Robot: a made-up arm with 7 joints. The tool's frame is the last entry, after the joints.
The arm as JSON. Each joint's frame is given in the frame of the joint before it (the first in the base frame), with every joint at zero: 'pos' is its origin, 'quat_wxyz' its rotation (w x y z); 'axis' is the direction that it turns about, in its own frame. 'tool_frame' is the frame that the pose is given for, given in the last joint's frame.
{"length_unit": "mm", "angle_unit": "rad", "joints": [
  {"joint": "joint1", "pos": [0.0, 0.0, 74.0], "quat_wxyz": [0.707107, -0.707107, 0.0, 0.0], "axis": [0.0, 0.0, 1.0]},
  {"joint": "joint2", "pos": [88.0, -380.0, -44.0], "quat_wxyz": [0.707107, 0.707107, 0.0, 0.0], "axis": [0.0, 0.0, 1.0]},
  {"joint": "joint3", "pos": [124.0, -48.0, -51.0], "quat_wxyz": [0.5, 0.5, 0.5, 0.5], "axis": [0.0, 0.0, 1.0]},
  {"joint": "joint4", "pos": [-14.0, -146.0, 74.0], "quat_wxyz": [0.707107, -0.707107, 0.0, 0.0], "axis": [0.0, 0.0, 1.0]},
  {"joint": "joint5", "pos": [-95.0, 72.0, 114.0], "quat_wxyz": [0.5, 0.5, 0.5, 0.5], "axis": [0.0, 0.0, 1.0]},
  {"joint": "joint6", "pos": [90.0, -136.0, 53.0], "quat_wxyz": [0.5, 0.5, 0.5, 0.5], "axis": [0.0, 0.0, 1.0]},
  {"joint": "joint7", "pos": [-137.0, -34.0, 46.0], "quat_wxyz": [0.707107, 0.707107, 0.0, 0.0], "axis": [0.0, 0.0, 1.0]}
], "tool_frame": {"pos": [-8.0, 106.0, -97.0], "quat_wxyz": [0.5, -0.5, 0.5, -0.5]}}
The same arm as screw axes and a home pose.
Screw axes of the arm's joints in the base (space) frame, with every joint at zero. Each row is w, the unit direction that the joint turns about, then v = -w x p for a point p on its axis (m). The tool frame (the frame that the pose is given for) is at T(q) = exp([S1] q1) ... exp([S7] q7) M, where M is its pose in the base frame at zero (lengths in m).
S1 = (0, 1, 0, -0.074, 0, 0)
S2 = (0, 0, 1, -0.044, -0.088, 0)
S3 = (1, 0, 0, 0, 0.403, 0.092)
S4 = (0, 0, 1, -0.106, -0.286, 0)
S5 = (0, 1, 0, -0.371, 0, 0.214)
S6 = (-1, 0, 0, 0, -0.235, -0.148)
S7 = (0, -1, 0, 0.098, 0, -0.078)
M =
1 0 0 -0.028
0 1 0 -0.085
0 0 1 0.09
0 0 0 1

